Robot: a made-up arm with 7 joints. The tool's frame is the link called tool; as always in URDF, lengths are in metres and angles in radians.
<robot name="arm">
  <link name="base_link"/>
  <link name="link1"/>
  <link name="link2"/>
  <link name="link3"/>
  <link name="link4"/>
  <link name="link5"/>
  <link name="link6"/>
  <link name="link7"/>
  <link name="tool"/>
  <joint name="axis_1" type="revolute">
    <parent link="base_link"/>
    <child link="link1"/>
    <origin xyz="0 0 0"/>
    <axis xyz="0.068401 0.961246 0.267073"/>
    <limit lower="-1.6" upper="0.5"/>
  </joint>
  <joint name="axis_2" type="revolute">
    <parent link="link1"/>
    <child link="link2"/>
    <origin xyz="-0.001 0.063 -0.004"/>
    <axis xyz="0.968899 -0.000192 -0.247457"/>
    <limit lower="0" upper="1.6"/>
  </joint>
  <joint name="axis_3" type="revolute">
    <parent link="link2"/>
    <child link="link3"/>
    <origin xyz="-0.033 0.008 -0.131"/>
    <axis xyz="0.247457 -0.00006 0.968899"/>
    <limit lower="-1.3" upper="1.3"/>
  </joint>
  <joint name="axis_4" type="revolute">
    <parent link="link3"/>
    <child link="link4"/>
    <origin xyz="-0.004 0 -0.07"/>
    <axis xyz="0.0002 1 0.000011"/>
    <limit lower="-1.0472" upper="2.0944"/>
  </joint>
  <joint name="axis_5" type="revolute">
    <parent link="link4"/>
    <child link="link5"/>
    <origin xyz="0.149 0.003 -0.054"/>
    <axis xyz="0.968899 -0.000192 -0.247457"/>
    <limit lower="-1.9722" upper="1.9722"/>
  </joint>
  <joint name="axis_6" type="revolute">
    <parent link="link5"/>
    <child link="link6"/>
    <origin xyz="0.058 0 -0.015"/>
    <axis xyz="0.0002 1 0.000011"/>
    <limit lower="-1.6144" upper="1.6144"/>
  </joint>
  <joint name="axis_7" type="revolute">
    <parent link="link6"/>
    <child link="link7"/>
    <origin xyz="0.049 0 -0.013"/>
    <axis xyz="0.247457 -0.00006 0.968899"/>
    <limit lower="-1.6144" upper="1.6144"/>
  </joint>
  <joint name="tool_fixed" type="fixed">
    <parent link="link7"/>
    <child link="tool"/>
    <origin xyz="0 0 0" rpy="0 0.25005 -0.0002"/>
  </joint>
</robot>
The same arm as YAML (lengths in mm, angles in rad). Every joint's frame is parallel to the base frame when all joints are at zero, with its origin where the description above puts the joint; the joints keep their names.
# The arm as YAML. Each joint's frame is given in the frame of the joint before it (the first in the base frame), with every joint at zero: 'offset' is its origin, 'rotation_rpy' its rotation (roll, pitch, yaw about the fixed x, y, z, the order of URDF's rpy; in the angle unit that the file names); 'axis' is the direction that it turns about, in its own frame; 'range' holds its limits. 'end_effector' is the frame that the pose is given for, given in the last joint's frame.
length_unit: mm
angle_unit: rad
chain:
  - id: axis_1
    offset: [0.0, 0.0, 0.0]
    rotation_rpy: [0.0, 0.0, 0.0]
    axis: [0.068403, 0.961235, 0.26711]
    range: [-1.6, 0.5]
  - id: axis_2
    offset: [-1.0, 63.0, -4.0]
    rotation_rpy: [0.0, 0.0, 0.0]
    axis: [0.968889, -0.0002, -0.247497]
    range: [0.0, 1.6]
  - id: axis_3
    offset: [-33.0, 8.0, -131.0]
    rotation_rpy: [0.0, 0.0, 0.0]
    axis: [0.247497, -0.0001, 0.968889]
    range: [-1.3, 1.3]
  - id: axis_4
    offset: [-4.0, 0.0, -70.0]
    rotation_rpy: [0.0, 0.0, 0.0]
    axis: [0.0002, 1.0, 0.0]
    range: [-1.0472, 2.0944]
  - id: axis_5
    offset: [149.0, 3.0, -54.0]
    rotation_rpy: [0.0, 0.0, 0.0]
    axis: [0.968889, -0.0002, -0.247497]
    range: [-1.9722, 1.9722]
  - id: axis_6
    offset: [58.0, 0.0, -15.0]
    rotation_rpy: [0.0, 0.0, 0.0]
    axis: [0.0002, 1.0, 0.0]
    range: [-1.6144, 1.6144]
  - id: axis_7
    offset: [49.0, 0.0, -13.0]
    rotation_rpy: [0.0, 0.0, 0.0]
    axis: [0.247497, -0.0001, 0.968889]
    range: [-1.6144, 1.6144]
end_effector:
  offset: [0.0, 0.0, 0.0]
  rotation_rpy: [0.0, 0.25, -0.0002]

